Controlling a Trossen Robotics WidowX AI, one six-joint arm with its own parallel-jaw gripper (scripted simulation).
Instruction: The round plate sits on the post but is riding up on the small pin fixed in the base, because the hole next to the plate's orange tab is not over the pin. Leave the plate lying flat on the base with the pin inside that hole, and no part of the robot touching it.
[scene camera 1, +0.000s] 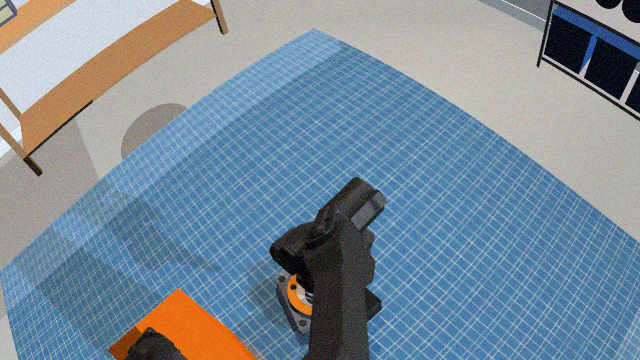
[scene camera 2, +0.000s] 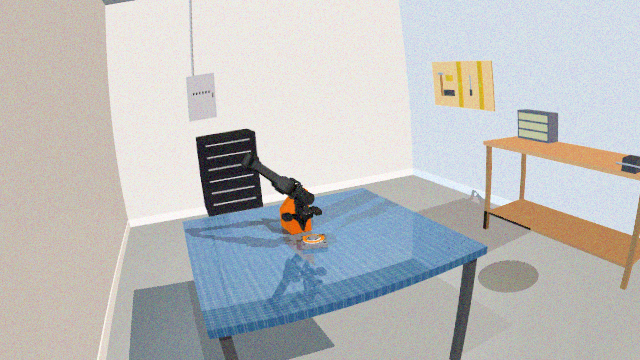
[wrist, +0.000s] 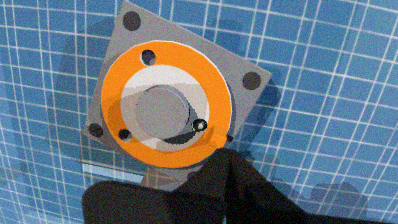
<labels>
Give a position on a round plate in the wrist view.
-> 177, 65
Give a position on a grey square base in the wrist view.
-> At 246, 81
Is my gripper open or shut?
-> Shut.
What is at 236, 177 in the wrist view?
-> My gripper.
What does my gripper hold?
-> Nothing.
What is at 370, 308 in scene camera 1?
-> My gripper.
</labels>
